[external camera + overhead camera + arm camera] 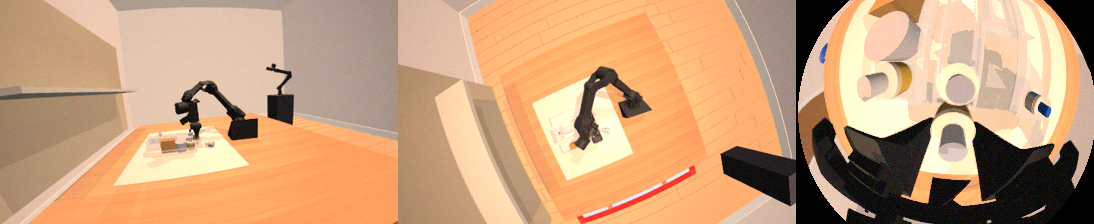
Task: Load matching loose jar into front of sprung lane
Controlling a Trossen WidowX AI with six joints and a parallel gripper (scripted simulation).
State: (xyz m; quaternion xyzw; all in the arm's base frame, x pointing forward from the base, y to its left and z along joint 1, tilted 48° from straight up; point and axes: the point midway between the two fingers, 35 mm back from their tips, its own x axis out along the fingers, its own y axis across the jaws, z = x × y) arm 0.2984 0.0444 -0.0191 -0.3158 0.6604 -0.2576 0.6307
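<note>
Right now my gripper tip is 8 cm to the right of the grey can, 8 cm short of it and 2 cm above it. The rest, counted from my gripper tip: wall shelf 54 cm ahead, 32 cm above, 5 cm to the left; brown block 15 cm ahead, 9 cm to the left, 1 cm below.
</note>
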